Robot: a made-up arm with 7 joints. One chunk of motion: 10 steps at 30 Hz.
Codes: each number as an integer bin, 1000 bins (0 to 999) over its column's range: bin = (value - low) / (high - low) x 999, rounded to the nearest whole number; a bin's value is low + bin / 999 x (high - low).
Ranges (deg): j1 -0.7..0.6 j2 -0.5..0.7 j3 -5.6..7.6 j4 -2.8..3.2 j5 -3.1..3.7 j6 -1.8..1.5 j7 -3..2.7
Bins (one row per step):
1: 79 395 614 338 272 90 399
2: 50 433 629 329 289 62 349
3: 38 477 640 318 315 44 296
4: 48 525 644 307 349 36 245
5: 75 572 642 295 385 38 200
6: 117 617 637 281 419 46 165
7: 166 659 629 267 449 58 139
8: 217 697 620 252 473 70 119
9: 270 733 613 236 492 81 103
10: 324 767 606 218 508 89 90
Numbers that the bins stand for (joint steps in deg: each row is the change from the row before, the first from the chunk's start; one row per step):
1: -0.597 -0.026 2.513 -0.770 -1.249 -1.503 -0.723
2: -0.635 0.020 2.711 -0.824 -1.133 -1.595 -1.009
3: -0.651 0.073 2.856 -0.890 -0.956 -1.655 -1.311
4: -0.638 0.131 2.909 -0.956 -0.724 -1.681 -1.602
5: -0.602 0.187 2.883 -1.028 -0.479 -1.674 -1.859
6: -0.548 0.241 2.817 -1.112 -0.248 -1.648 -2.059
7: -0.484 0.292 2.711 -1.196 -0.044 -1.608 -2.207
8: -0.418 0.337 2.592 -1.286 0.120 -1.569 -2.321
9: -0.349 0.380 2.500 -1.383 0.249 -1.532 -2.412
10: -0.278 0.421 2.407 -1.491 0.358 -1.506 -2.486

